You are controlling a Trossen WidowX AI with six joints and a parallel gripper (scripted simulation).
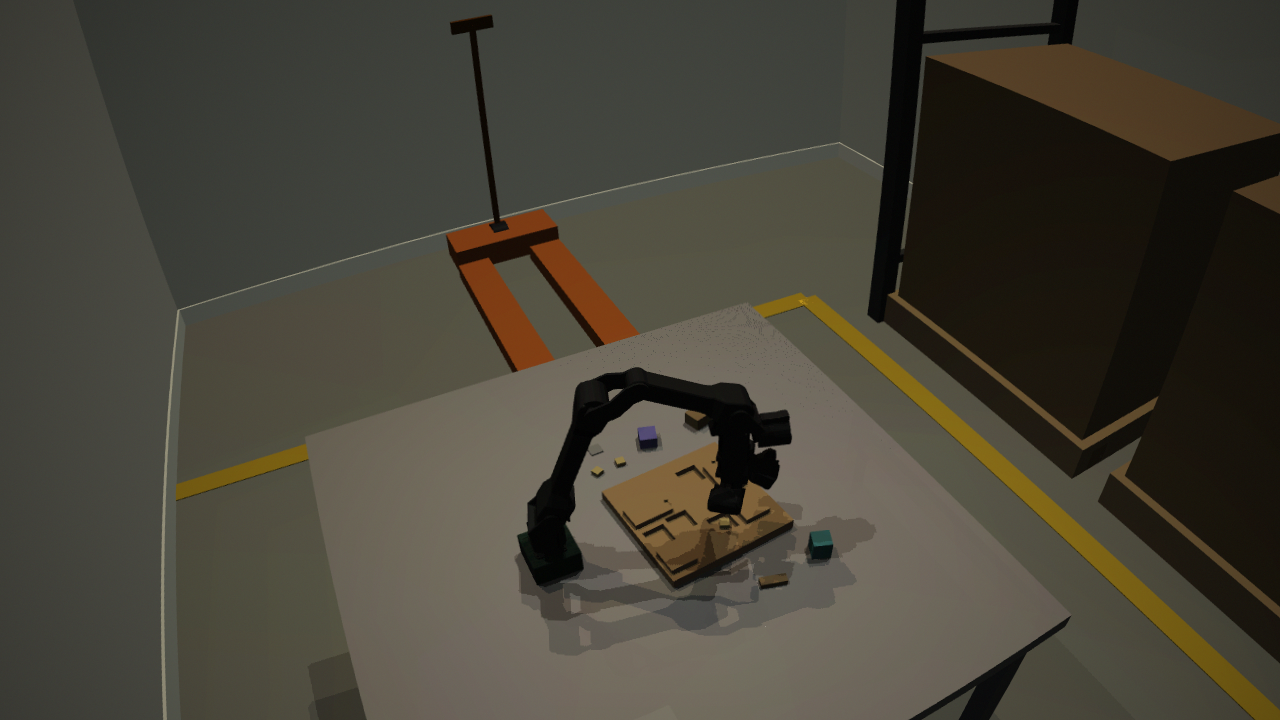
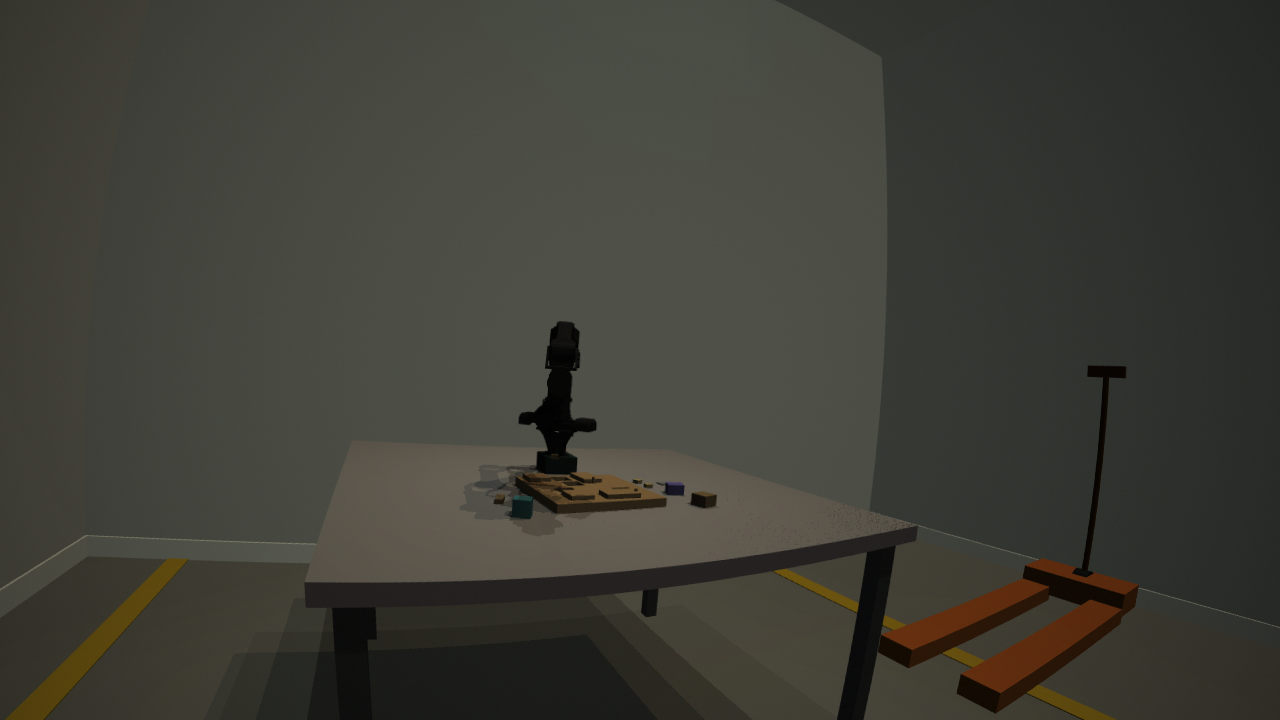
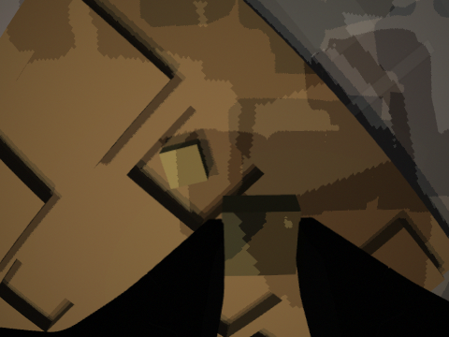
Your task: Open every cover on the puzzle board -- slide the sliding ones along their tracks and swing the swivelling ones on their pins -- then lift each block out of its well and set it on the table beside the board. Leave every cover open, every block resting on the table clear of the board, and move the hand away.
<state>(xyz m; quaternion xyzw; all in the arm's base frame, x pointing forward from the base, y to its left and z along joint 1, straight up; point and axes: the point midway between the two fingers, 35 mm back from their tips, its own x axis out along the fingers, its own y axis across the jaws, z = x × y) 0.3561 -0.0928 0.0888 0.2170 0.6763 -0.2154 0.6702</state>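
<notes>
The wooden puzzle board is 90 mm below my gripper tip, 80 mm to the left of it and 30 mm behind it. Also, from my gripper tip: purple block (350 mm to the left, 90 mm below, 40 mm behind); then teal block (160 mm ahead, 110 mm to the right, 90 mm below); then small flat brown piece (140 mm to the right, 100 mm below, 30 mm ahead).
</notes>
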